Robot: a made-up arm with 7 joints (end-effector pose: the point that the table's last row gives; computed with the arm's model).
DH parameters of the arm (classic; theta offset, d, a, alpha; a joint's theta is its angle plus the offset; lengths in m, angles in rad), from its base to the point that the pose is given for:
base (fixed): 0 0.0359 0 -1.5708
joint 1: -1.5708 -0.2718 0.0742 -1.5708
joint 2: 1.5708 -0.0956 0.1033 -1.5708
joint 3: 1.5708 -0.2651 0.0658 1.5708
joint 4: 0 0.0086 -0.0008 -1.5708
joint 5: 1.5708 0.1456 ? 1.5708
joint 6: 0 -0.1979 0.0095 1.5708
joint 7: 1.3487 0 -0.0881 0
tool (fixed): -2.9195 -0.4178 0 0
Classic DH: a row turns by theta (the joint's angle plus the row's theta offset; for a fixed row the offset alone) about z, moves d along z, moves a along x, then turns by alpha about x.
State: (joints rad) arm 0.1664 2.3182 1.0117 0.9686 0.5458 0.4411 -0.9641
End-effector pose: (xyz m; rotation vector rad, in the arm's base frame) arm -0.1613 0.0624 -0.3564 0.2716 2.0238 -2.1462
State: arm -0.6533 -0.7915 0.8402 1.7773 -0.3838 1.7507 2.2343
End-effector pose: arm -0.6245 -0.0796 0.4186 -1.5036 0.8079 -1.5919
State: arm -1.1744 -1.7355 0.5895 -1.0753 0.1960 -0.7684 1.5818
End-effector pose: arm 0.2054 -0.5106 -0.1458 -0.6886 -0.9434 -0.1406
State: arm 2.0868 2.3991 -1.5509 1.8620 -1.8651 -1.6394 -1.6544
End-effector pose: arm 0.3414 -0.2609 -0.0483 0.8905 -0.1841 -1.2491
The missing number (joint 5, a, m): 0.0965
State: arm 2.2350 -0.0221 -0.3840 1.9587 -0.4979 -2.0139 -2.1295
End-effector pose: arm 0.3574 0.0822 0.1215 0.8182 2.5310 -0.8511
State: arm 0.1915 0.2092 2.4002 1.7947 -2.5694 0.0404 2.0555
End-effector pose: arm -0.4985 -0.7188 0.2743 1.0277 1.9815 1.7093
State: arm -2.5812 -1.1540 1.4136 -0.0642 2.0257 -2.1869 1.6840
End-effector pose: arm 0.0551 -0.0281 -0.6717 0.3995 0.0849 1.7839
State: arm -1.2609 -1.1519 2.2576 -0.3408 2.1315 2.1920 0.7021
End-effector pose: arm 0.0170 0.2438 0.1185 2.2909 0.2330 -0.0425
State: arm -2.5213 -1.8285 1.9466 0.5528 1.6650 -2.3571 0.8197
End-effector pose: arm 0.3404 0.3298 -0.2186 1.4332 -0.5983 0.3767
